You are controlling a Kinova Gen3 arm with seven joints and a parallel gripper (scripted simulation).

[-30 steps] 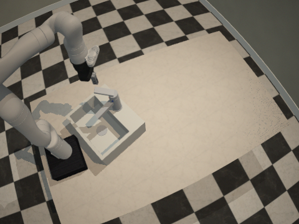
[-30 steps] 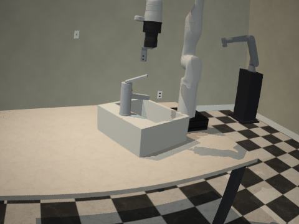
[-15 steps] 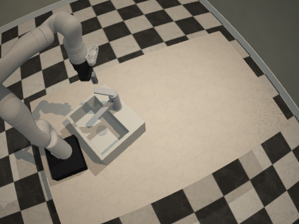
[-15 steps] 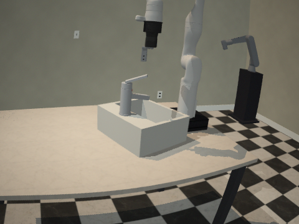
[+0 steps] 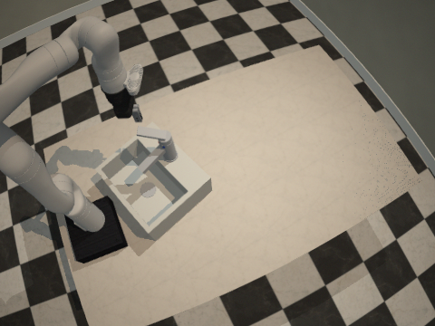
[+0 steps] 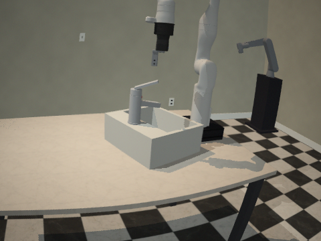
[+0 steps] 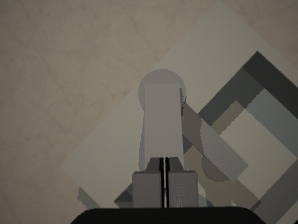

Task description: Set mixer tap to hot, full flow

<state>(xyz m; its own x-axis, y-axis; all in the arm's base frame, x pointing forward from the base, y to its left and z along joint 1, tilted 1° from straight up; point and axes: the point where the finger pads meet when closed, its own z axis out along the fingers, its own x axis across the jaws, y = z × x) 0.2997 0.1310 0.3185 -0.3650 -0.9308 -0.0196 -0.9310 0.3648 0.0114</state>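
Now: the lever 100 mm below my hand, 20 mm ahead of it and 10 mm to the right of it. From my hand the other things lie so: white sink basin 340 mm below, 70 mm to the right, 50 mm behind.
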